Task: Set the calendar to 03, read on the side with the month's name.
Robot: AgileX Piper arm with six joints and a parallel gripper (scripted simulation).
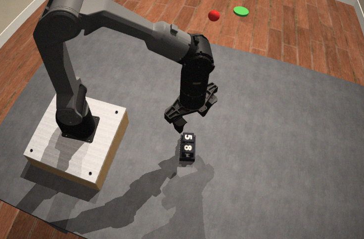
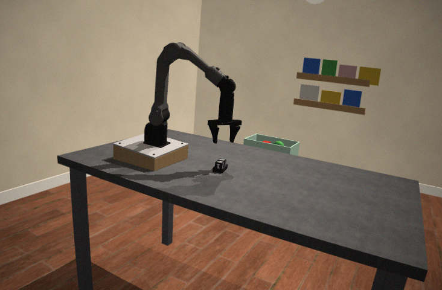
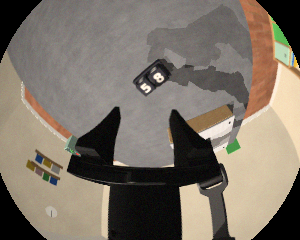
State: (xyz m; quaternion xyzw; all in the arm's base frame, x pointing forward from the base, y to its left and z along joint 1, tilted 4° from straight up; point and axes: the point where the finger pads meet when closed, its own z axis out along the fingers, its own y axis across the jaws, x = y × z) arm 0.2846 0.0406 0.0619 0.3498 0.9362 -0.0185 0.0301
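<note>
Now: hand 90 mm above the black cube. From my hand the other things lie so: dark tray: 110 mm below, 20 mm to the right.
</note>
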